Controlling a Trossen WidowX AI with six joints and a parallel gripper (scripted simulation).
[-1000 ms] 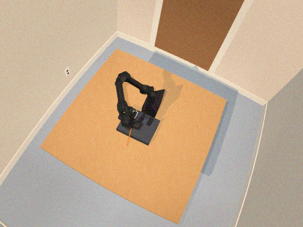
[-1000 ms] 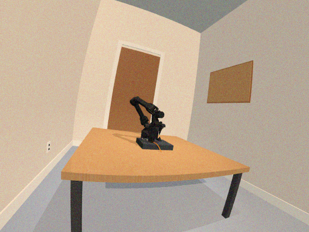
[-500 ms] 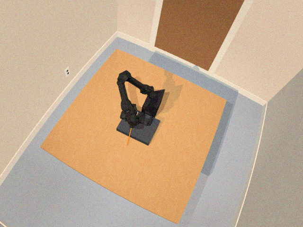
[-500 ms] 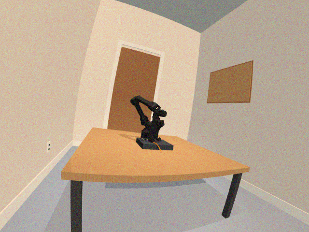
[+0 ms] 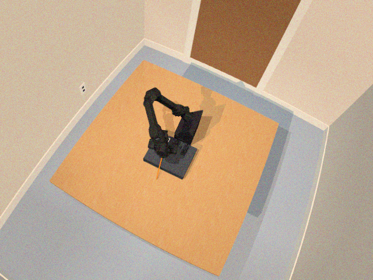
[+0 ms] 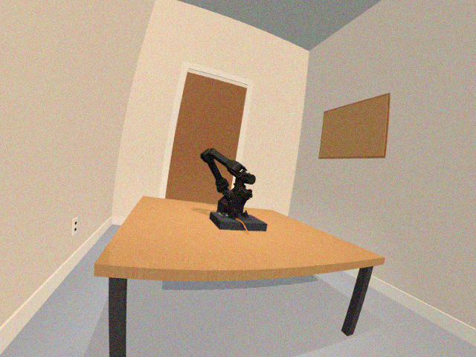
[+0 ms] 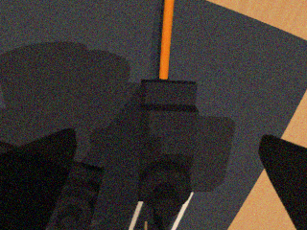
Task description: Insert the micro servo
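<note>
Right now my gripper tip is 1 cm past the deck, 4 cm to the right of it and 9 cm above it.
</note>
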